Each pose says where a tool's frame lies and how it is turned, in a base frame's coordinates. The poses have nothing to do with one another.
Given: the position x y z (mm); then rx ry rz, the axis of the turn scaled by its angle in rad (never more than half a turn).
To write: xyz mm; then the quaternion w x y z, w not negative. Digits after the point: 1 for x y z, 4 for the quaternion.
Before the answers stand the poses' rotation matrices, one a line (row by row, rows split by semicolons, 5 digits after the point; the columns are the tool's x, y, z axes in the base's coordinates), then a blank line. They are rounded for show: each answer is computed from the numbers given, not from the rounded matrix.
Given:
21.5 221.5 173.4 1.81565 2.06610 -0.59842
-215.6 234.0 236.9 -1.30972 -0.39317 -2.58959
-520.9 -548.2 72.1 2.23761 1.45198 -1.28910
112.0 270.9 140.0 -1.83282 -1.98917 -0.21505
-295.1 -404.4 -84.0 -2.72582 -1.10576 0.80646
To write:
-0.13700 0.99007 -0.03143; 0.85361 0.10190 -0.51085; -0.50257 -0.09681 -0.85910
-0.58186 0.30577 0.75362; -0.06831 -0.94173 0.32935; 0.81042 0.14016 0.56884
0.14779 0.81190 -0.56478; 0.65695 -0.50745 -0.55759; -0.73930 -0.28863 -0.60838
-0.03835 0.97859 -0.20220; 0.91277 0.11665 0.39147; 0.40668 -0.16955 -0.89770
0.59817 0.62246 -0.50471; 0.67077 -0.73351 -0.10967; -0.43848 -0.27295 -0.85629

21.5 221.5 173.4 0.1626 0.6364 0.7242 -0.2098
-215.6 234.0 236.9 0.1064 -0.4447 -0.1335 -0.8793
-520.9 -548.2 72.1 0.0894 0.7523 0.4881 -0.4334
112.0 270.9 140.0 0.2125 -0.6601 -0.7164 -0.0774
-295.1 -404.4 -84.0 0.0457 -0.8927 -0.3622 0.2641

